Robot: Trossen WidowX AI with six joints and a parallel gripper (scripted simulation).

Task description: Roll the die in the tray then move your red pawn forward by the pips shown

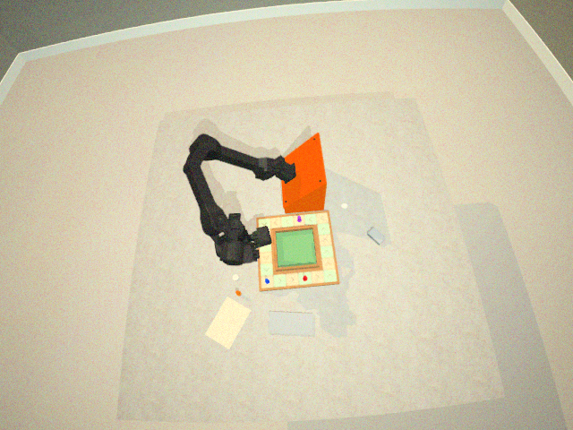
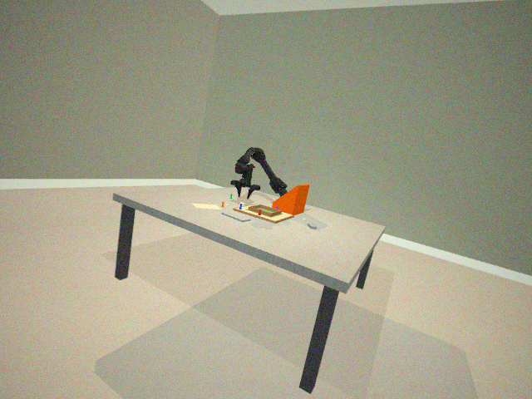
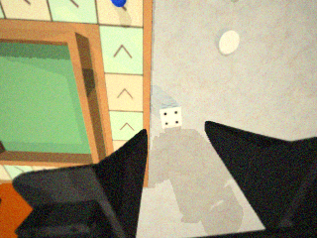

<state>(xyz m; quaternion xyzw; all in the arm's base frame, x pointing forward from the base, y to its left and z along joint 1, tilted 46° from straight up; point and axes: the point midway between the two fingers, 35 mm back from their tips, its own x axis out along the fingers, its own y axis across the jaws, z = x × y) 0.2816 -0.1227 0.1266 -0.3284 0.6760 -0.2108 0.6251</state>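
My gripper tip is 4 cm above the white die. From my gripper tip the other things lie so: orange pawn (14 cm ahead, 5 cm to the right, 4 cm below); green tray (17 cm to the left, 5 cm below); blue pawn (11 cm ahead, 6 cm to the left, 3 cm below).
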